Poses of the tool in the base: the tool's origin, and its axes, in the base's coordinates. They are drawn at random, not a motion.
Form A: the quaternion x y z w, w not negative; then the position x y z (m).
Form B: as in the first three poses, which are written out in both.
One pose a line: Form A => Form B
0.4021 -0.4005 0.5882 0.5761 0.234 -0.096 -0.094 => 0.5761 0.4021 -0.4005 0.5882 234 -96 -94
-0.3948 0.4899 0.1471 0.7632 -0.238 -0.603 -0.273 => 0.7632 -0.3948 0.4899 0.1471 -238 -603 -273
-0.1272 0.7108 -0.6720 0.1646 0.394 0.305 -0.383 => 0.1646 -0.1272 0.7108 -0.6720 394 305 -383
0.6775 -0.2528 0.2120 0.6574 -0.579 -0.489 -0.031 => 0.6574 0.6775 -0.2528 0.2120 -579 -489 -31
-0.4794 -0.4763 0.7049 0.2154 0.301 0.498 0.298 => 0.2154 -0.4794 -0.4763 0.7049 301 498 298
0.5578 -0.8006 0.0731 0.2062 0.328 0.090 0.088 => 0.2062 0.5578 -0.8006 0.0731 328 90 88
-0.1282 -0.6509 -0.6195 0.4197 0.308 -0.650 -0.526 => 0.4197 -0.1282 -0.6509 -0.6195 308 -650 -526
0.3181 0.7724 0.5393 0.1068 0.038 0.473 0.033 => 0.1068 0.3181 0.7724 0.5393 38 473 33
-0.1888 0.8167 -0.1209 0.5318 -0.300 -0.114 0.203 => 0.5318 -0.1888 0.8167 -0.1209 -300 -114 203
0.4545 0.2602 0.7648 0.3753 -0.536 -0.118 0.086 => 0.3753 0.4545 0.2602 0.7648 -536 -118 86
